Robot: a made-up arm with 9 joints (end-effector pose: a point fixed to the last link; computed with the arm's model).
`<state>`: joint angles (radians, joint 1 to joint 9).
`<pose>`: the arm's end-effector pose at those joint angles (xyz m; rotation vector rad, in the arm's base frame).
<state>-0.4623 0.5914 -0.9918 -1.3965 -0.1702 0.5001 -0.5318 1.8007 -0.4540</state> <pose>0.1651 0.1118 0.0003 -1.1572 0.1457 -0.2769</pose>
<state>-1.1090 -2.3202 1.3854 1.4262 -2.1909 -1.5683 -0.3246 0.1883 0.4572</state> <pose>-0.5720 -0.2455 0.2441 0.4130 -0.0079 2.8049</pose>
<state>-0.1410 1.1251 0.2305 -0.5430 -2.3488 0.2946 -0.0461 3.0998 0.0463</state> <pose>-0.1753 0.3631 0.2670 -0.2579 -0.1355 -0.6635</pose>
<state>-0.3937 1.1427 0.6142 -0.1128 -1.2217 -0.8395 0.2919 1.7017 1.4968</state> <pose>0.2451 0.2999 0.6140 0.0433 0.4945 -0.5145</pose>
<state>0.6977 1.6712 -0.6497 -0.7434 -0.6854 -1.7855 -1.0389 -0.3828 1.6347</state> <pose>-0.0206 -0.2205 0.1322 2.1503 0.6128 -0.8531</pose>
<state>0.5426 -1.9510 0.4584 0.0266 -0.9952 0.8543 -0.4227 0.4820 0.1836</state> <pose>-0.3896 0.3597 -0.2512 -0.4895 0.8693 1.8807</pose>
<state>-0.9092 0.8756 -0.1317 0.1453 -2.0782 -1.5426 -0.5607 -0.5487 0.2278</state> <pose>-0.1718 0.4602 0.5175 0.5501 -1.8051 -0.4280</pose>
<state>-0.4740 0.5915 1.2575 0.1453 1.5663 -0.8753 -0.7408 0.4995 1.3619</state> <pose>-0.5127 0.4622 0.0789 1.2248 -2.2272 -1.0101</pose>
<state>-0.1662 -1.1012 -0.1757 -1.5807 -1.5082 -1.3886 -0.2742 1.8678 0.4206</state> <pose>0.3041 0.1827 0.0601 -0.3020 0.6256 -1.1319</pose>
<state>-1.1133 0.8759 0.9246 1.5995 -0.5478 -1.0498 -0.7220 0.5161 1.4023</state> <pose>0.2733 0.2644 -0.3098 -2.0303 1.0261 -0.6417</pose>
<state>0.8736 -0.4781 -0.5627 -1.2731 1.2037 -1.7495 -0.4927 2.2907 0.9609</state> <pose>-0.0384 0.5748 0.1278 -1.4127 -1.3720 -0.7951</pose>
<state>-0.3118 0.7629 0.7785 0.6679 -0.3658 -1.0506 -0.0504 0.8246 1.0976</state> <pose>0.4773 0.3935 -0.1217 -0.2465 1.3331 -0.5002</pose>
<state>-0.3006 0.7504 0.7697 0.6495 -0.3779 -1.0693 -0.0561 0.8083 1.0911</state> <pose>0.4833 0.3796 -0.1183 -0.2081 1.3344 -0.5278</pose>
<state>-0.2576 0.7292 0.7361 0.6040 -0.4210 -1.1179 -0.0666 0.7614 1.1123</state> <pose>0.5047 0.3456 -0.0950 -0.1049 1.3434 -0.6039</pose>
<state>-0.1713 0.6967 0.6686 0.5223 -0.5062 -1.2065 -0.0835 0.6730 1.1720</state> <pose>0.5368 0.2778 -0.0480 0.0916 1.3679 -0.7352</pose>
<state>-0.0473 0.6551 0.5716 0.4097 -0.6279 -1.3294 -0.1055 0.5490 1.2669</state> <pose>0.5571 0.1734 0.0100 0.3828 1.4159 -0.8889</pose>
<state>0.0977 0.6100 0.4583 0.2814 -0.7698 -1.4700 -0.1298 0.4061 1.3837</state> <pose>0.5449 0.0499 0.0572 0.7438 1.4857 -1.0113</pose>
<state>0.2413 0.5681 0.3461 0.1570 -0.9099 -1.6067 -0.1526 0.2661 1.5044</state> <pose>0.5017 -0.0614 0.0793 1.1222 1.5638 -1.0604</pose>
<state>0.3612 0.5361 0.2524 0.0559 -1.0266 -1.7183 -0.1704 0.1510 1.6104</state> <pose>0.4498 -0.1383 0.0803 1.4499 1.6306 -1.0340</pose>
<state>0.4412 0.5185 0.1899 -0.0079 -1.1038 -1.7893 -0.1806 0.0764 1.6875</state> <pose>0.4114 -0.1796 0.0748 1.6704 1.6740 -0.9724</pose>
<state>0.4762 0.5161 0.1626 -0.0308 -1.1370 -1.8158 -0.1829 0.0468 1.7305</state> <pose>0.3961 -0.1954 0.0743 1.7647 1.6945 -0.9227</pose>
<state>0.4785 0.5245 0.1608 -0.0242 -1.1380 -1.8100 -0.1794 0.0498 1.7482</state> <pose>0.3988 -0.1971 0.0805 1.7667 1.7006 -0.8991</pose>
